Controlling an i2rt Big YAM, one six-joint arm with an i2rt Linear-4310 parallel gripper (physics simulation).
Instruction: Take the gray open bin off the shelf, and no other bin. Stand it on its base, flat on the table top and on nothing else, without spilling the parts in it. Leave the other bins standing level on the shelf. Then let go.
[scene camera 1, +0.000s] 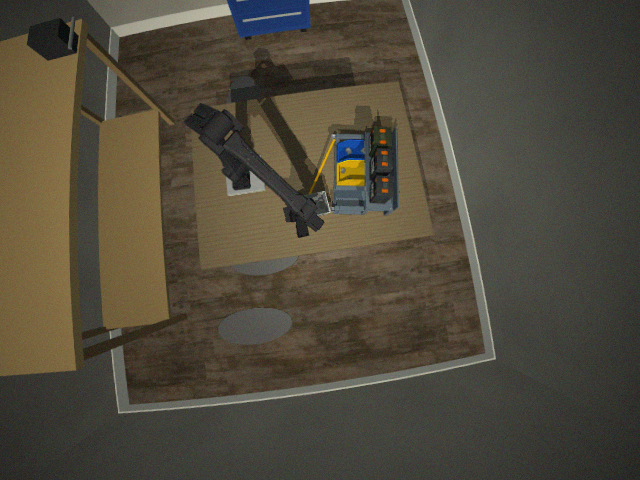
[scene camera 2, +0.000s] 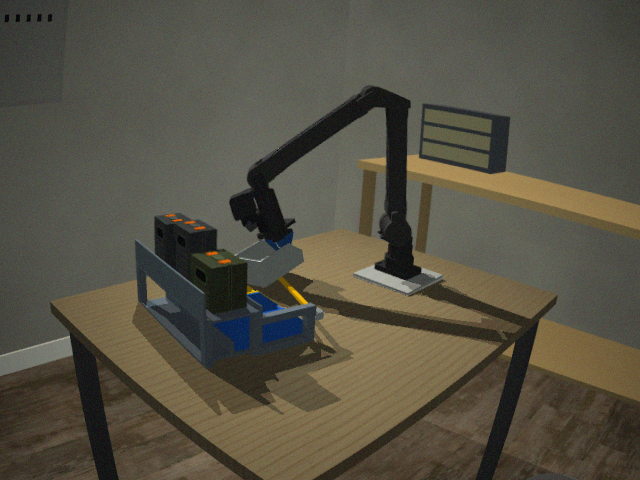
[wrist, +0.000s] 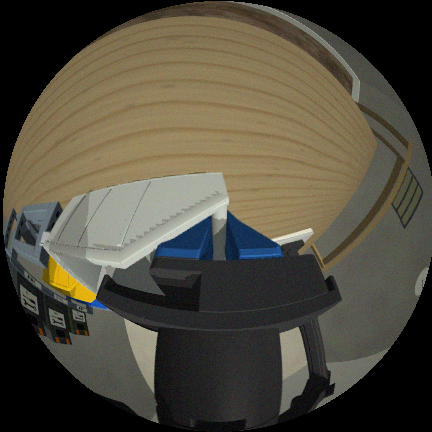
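Where they show: gripper, between the fingertips: (wrist: 218, 215); arm's base, origin of its link: (scene camera 1: 241, 178) (scene camera 2: 397, 270) (wrist: 282, 252).
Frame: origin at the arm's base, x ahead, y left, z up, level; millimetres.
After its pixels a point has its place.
Note:
The gray open bin (scene camera 1: 323, 201) {x 395, y -177, z 16 mm} (scene camera 2: 275, 267) {x 346, y -149, z 41 mm} (wrist: 135, 212) {x 298, y -258, z 47 mm} is off its shelf place and held in the air, clearly tilted, in front of the shelf's lower tier. My gripper (scene camera 1: 314, 200) (scene camera 2: 280, 241) (wrist: 218, 215) {x 236, y -221, z 24 mm} is shut on its wall, with a blue finger on each side. One bin corner is close to the shelf front; I cannot tell if they touch. The parts inside are not clearly visible. The yellow bin (scene camera 1: 350, 177) {x 546, y -63, z -6 mm} (wrist: 60, 281) {x 551, y -106, z 53 mm} and the blue bin (scene camera 1: 356, 147) {x 598, y 90, z 4 mm} (scene camera 2: 264, 303) {x 523, y 8, z 38 mm} (wrist: 99, 304) {x 572, y 96, z 57 mm} stand side by side on the shelf (scene camera 1: 349, 202) {x 523, y -190, z -8 mm} (scene camera 2: 170, 281) {x 738, y -54, z 118 mm}.
A green case (scene camera 1: 381, 135) {x 670, y 39, z 184 mm} (scene camera 2: 225, 284) {x 693, y 81, z 146 mm} and two dark cases (scene camera 1: 383, 160) {x 647, y -92, z 219 mm} (scene camera 2: 199, 242) {x 670, y -40, z 195 mm} stand on the shelf's rear tier. A yellow rod (scene camera 1: 322, 165) {x 411, y 1, z 30 mm} (scene camera 2: 293, 290) {x 390, y -35, z 24 mm} slants from the shelf's front corner towards the gray bin. The wooden table (scene camera 1: 248, 242) {x 6, y -327, z -14 mm} (scene camera 2: 403, 361) {x 424, y 331, z -14 mm} (wrist: 200, 100) {x 255, y -313, z -14 mm} lies below.

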